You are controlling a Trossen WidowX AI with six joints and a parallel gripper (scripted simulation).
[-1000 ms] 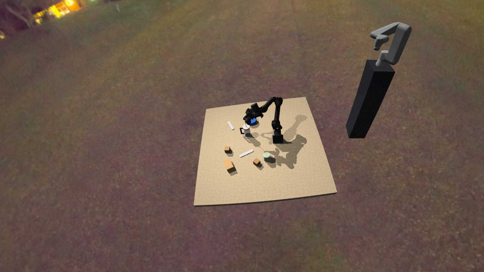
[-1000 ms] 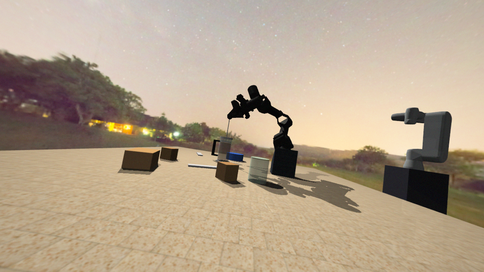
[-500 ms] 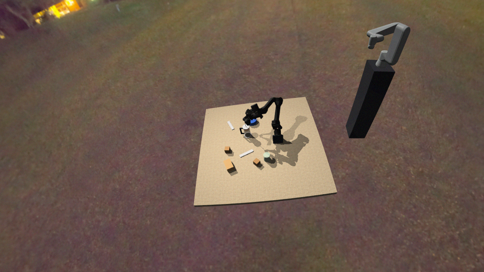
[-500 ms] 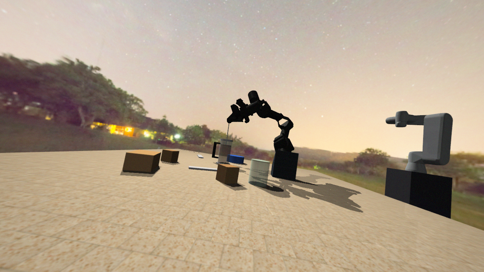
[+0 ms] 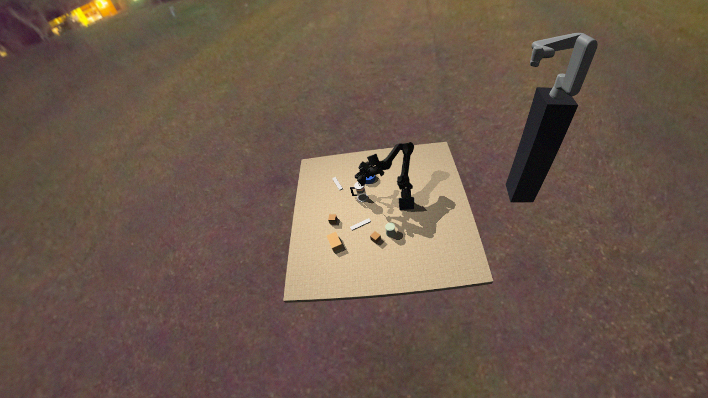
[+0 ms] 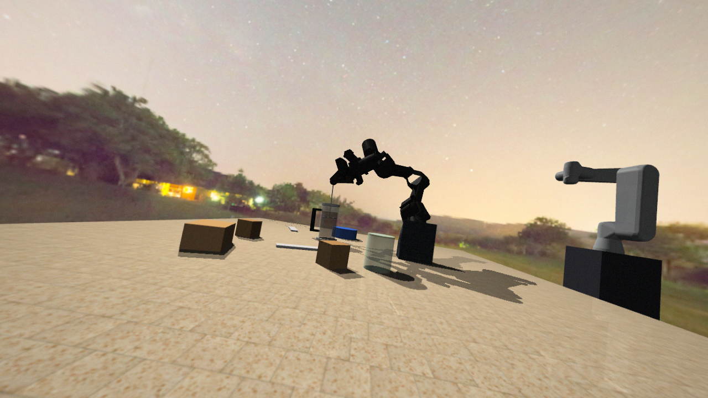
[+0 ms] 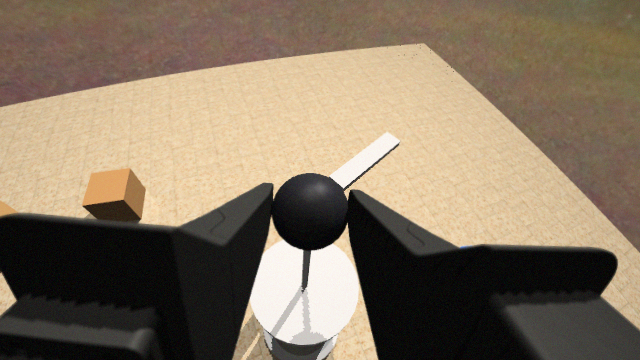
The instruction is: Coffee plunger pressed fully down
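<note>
Right now my gripper tip is 120 mm above the coffee press. Round my gripper tip: pale green cylinder: 310 mm to the left, 240 mm behind, 200 mm below; blue block: 210 mm below, 200 mm to the right, 40 mm behind.
</note>
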